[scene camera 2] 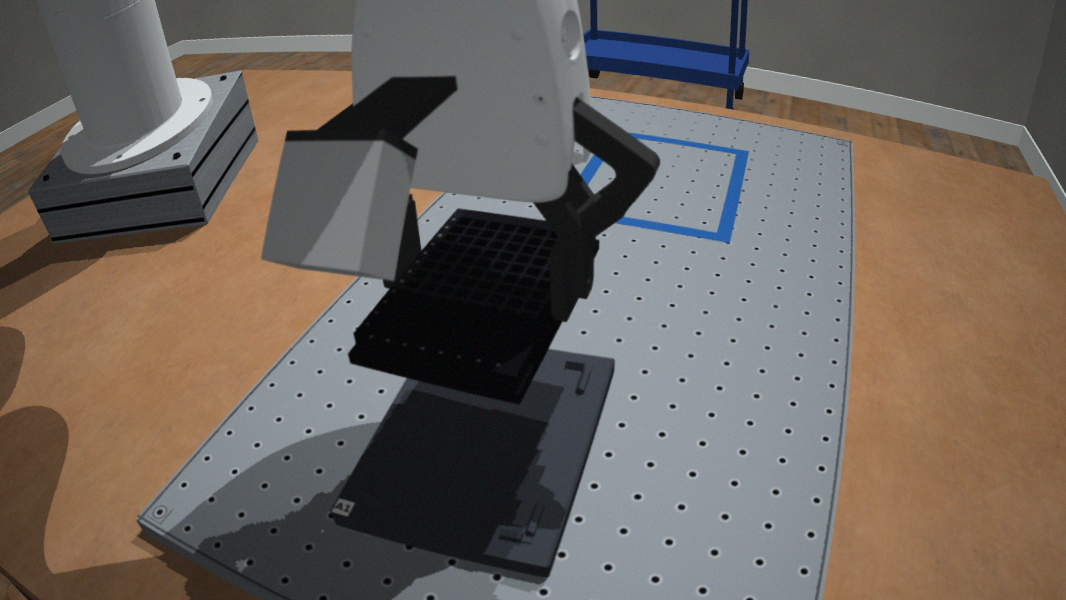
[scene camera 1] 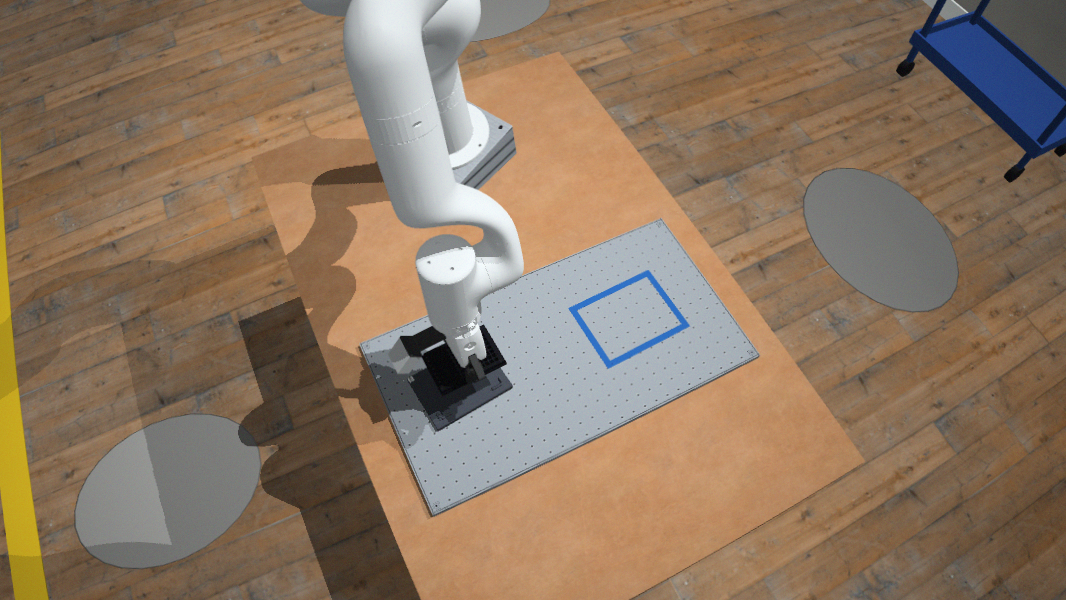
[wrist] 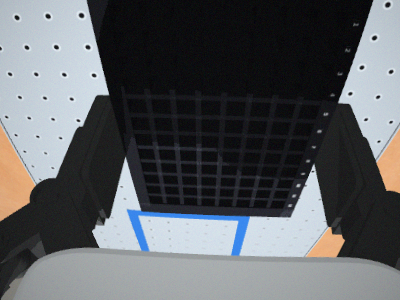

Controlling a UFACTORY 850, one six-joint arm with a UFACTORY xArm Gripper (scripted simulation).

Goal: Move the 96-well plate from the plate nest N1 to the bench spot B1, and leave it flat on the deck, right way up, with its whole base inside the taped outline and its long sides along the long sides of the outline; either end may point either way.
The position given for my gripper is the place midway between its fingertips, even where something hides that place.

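Observation:
A black 96-well plate [scene camera 2: 480, 290] [scene camera 1: 442, 364] [wrist: 253, 159] is visible to me in the scene cameras and in the wrist view. Both scene cameras also show a dark plate nest N1 [scene camera 2: 457, 468] [scene camera 1: 464, 400]. As for my gripper [scene camera 2: 482, 289] [wrist: 221, 124], I see it in scene camera 2 and from the wrist.

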